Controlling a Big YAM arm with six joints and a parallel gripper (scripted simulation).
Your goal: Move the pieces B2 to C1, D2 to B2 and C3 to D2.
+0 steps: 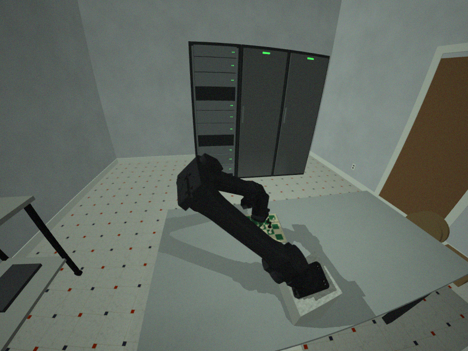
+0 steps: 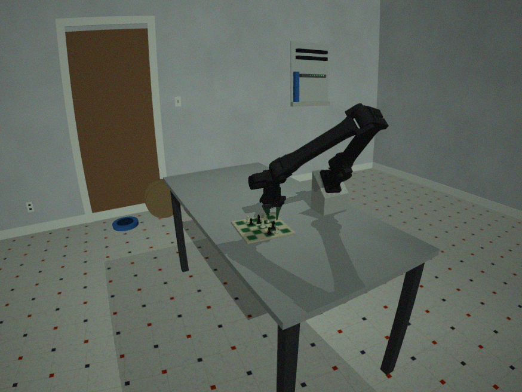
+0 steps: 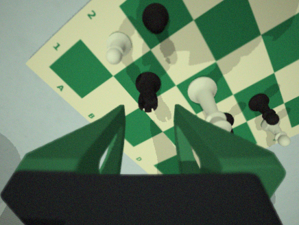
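Now: the tall white piece 30 mm to the right of my hand, 30 mm ahead of it and 20 mm below it. Also, from my hand: chessboard 50 mm below, 40 mm ahead, 30 mm to the right.
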